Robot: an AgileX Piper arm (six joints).
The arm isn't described. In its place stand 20 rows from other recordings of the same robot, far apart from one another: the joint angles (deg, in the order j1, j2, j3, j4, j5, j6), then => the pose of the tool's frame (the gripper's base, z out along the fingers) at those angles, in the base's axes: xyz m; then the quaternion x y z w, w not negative.
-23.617, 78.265, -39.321, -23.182, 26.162, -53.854 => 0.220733 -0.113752 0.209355 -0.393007 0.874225 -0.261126 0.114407
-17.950, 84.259, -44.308, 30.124, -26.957, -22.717 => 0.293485 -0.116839 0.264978 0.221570 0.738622 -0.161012 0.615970
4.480, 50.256, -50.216, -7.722, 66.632, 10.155 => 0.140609 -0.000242 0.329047 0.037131 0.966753 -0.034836 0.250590
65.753, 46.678, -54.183, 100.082, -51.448, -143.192 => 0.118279 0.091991 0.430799 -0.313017 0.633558 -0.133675 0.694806
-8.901, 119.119, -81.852, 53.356, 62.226, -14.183 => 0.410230 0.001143 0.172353 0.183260 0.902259 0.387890 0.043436
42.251, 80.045, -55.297, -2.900, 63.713, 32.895 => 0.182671 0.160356 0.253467 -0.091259 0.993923 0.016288 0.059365
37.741, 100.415, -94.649, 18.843, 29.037, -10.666 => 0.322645 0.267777 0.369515 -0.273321 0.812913 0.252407 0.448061
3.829, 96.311, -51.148, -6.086, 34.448, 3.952 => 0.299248 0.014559 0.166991 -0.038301 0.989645 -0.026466 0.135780
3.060, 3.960, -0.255, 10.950, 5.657, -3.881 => 0.061683 0.005004 0.201893 0.018937 0.732669 0.066581 0.677055
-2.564, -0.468, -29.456, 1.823, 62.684, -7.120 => -0.009066 0.002981 0.278517 -0.035078 0.855276 -0.027801 0.516236
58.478, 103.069, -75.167, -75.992, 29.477, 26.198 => 0.251271 0.326583 0.271192 -0.600858 0.602697 -0.168559 0.497306
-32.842, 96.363, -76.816, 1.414, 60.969, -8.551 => 0.287283 -0.183103 0.269579 0.213180 0.968784 -0.033820 0.121936
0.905, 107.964, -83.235, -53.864, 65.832, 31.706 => 0.386830 -0.060949 0.257094 0.073357 0.903850 -0.393516 0.151059
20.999, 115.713, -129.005, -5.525, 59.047, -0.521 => 0.429639 0.156866 0.401176 -0.174747 0.891072 0.026829 0.418013
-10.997, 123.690, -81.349, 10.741, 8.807, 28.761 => 0.456613 -0.086087 0.136490 0.389717 0.841215 0.104652 0.359898
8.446, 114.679, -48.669, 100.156, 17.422, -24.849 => 0.332397 0.076470 0.081177 0.492422 0.813653 0.289859 0.107099
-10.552, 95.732, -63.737, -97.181, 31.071, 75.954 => 0.357319 -0.113959 0.275735 0.063458 0.813419 -0.363560 0.449608
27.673, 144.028, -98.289, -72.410, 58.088, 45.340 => 0.456432 0.156212 0.061546 -0.222220 0.848706 -0.419460 0.233174
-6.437, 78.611, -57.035, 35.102, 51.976, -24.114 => 0.268624 0.011176 0.284781 -0.007266 0.946931 0.211761 0.241717
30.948, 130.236, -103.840, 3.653, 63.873, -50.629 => 0.392639 0.241506 0.152080 -0.642657 0.764488 0.021697 0.045601
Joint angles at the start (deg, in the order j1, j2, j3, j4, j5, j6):
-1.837 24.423 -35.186 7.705 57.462 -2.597
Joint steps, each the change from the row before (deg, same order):
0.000 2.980 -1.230 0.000 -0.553 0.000
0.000 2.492 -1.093 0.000 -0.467 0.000
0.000 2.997 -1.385 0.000 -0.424 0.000
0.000 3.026 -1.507 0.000 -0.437 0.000
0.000 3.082 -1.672 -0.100 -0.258 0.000
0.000 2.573 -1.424 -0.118 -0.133 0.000
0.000 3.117 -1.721 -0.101 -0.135 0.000
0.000 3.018 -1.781 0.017 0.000 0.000
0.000 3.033 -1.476 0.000 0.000 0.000
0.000 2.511 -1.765 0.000 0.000 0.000
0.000 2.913 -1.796 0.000 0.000 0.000
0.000 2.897 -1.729 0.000 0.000 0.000
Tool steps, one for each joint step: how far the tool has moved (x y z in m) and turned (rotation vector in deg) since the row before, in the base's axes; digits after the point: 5 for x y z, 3 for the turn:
0.00958 -0.00037 0.00370 0.058 1.201 -0.072
0.00829 -0.00032 0.00306 0.044 0.935 -0.061
0.01016 -0.00038 0.00343 0.050 1.191 -0.056
0.01065 -0.00039 0.00351 0.045 1.085 -0.058
0.01104 -0.00051 0.00351 -0.057 1.157 -0.049
0.00943 -0.00047 0.00252 -0.082 1.020 -0.033
0.01173 -0.00052 0.00243 -0.058 1.265 -0.028
0.01158 -0.00035 0.00222 0.057 1.236 0.001
0.01174 -0.00038 -0.00009 0.050 1.556 0.000
0.01027 -0.00033 0.00232 0.024 0.746 0.000
0.01198 -0.00038 0.00076 0.036 1.116 0.000
0.01207 -0.00039 -0.00018 0.037 1.167 0.000

